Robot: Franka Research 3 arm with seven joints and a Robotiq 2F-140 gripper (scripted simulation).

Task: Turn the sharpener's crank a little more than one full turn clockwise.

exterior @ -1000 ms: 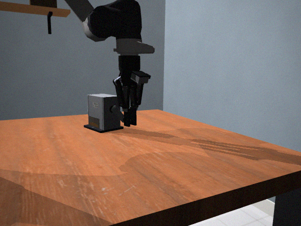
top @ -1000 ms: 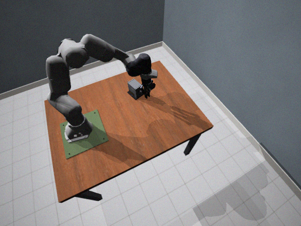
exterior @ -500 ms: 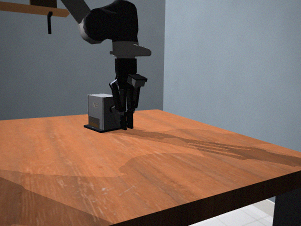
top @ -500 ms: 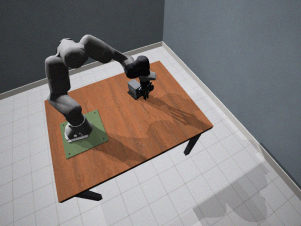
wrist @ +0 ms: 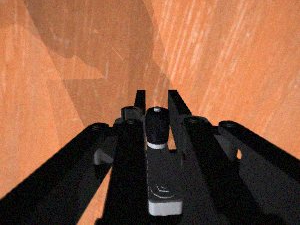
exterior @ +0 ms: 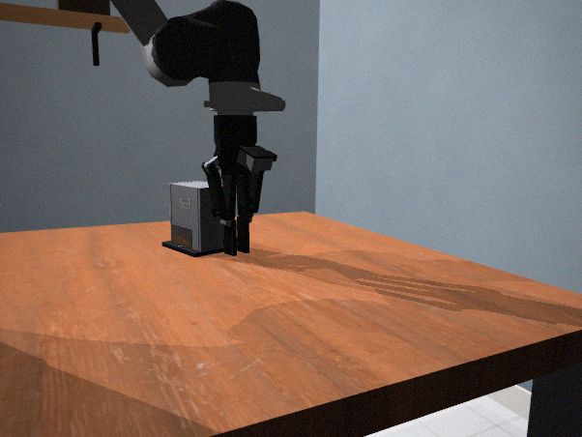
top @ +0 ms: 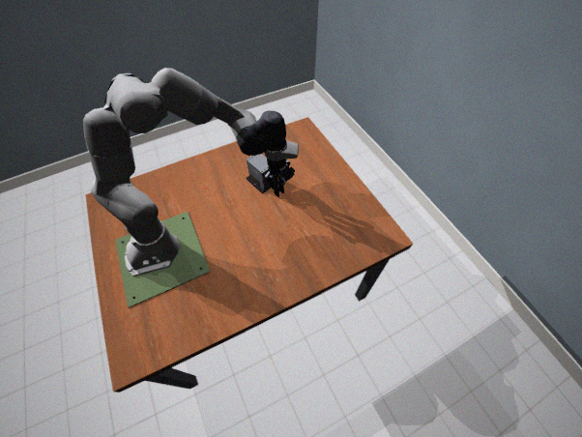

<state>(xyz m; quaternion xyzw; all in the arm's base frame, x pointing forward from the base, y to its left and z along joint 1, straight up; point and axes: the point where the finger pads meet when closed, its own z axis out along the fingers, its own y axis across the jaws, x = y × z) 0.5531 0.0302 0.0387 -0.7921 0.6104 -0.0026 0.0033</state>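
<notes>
My hand is 2 cm to the right of the knob and 1 cm above it. Round my hand: crank 1 cm behind, 2 cm to the left.
</notes>
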